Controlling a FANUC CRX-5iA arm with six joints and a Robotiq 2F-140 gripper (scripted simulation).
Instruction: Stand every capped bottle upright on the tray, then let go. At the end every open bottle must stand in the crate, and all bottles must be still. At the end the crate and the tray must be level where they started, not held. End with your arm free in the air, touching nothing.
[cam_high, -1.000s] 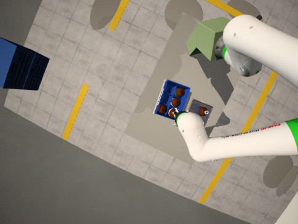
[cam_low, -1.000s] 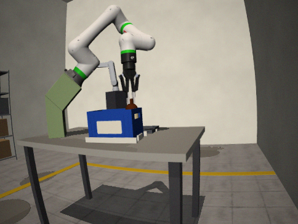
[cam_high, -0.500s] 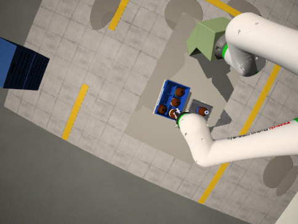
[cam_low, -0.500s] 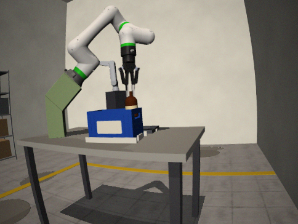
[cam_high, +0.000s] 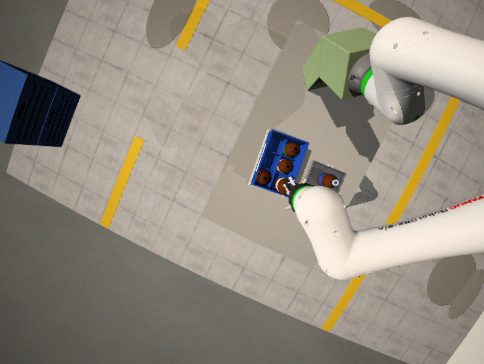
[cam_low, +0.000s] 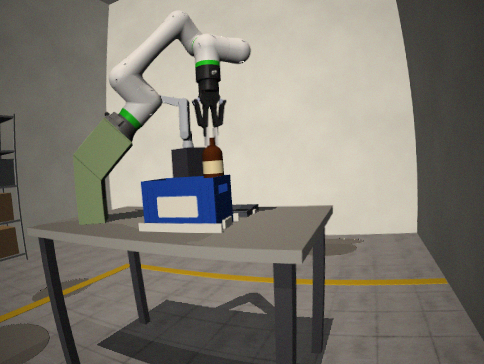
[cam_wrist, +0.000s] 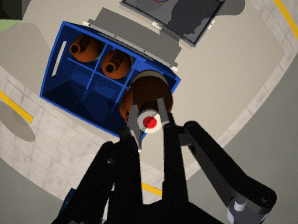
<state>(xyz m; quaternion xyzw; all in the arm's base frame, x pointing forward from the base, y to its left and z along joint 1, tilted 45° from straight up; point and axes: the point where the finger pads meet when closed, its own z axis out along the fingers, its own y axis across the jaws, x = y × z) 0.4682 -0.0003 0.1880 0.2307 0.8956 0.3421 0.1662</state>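
Now: hand 19 cm past the bottle, 18 cm to the right of it and 23 cm above it. Round my hand: crate 6 cm behind, 8 cm to the right, 23 cm below; tray 14 cm behind, 20 cm to the left, 30 cm below.
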